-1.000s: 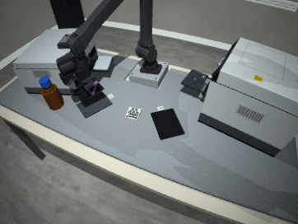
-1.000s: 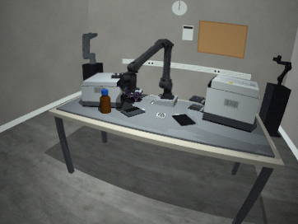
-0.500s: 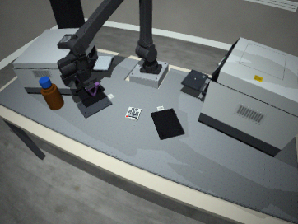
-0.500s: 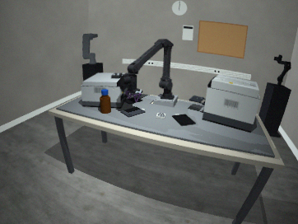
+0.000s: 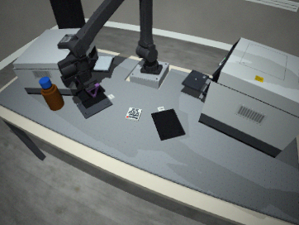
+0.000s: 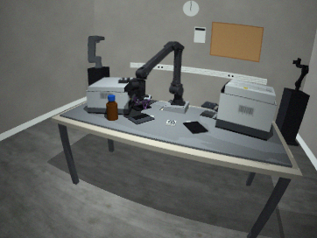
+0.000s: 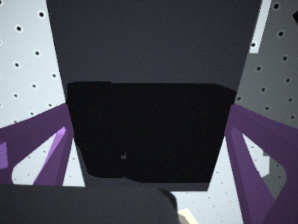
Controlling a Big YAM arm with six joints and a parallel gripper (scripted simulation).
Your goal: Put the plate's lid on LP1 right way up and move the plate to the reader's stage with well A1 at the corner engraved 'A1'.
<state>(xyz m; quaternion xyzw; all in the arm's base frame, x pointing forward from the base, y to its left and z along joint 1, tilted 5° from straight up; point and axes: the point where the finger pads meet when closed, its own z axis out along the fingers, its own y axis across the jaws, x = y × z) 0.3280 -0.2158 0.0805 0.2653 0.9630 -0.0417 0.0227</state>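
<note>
My hand is 90 mm above the LP1 pad. From my hand the other things lie so: label 100 mm below, 80 mm behind, 60 mm to the left; then lidded plate right at my hand; then brown capped bottle 210 mm to the right, 70 mm ahead, 10 mm above.
</note>
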